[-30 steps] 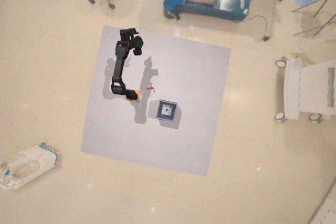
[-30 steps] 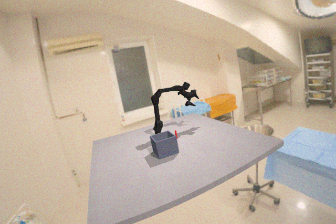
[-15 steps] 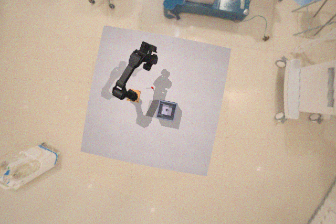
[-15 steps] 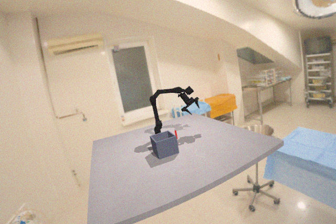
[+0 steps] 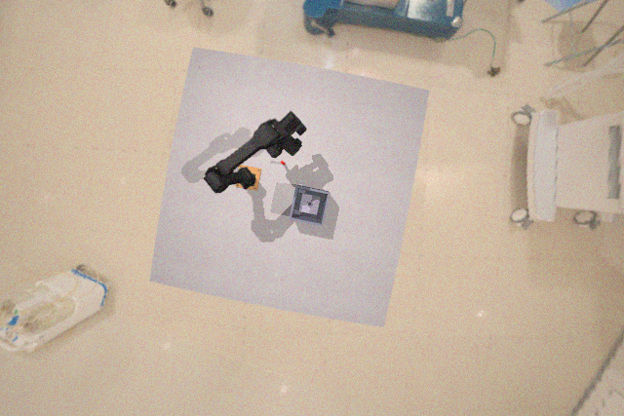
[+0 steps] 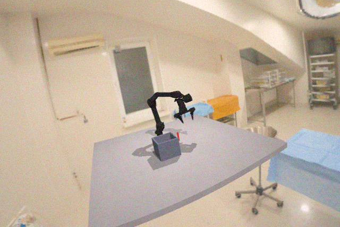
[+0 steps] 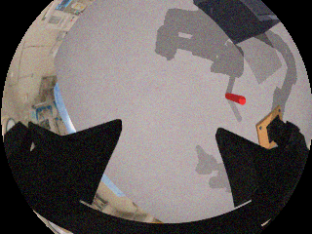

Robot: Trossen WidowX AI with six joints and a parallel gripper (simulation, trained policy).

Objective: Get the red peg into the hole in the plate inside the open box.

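The red peg lies 5 cm behind my gripper tip, 10 cm to the right of it and 12 cm below it.
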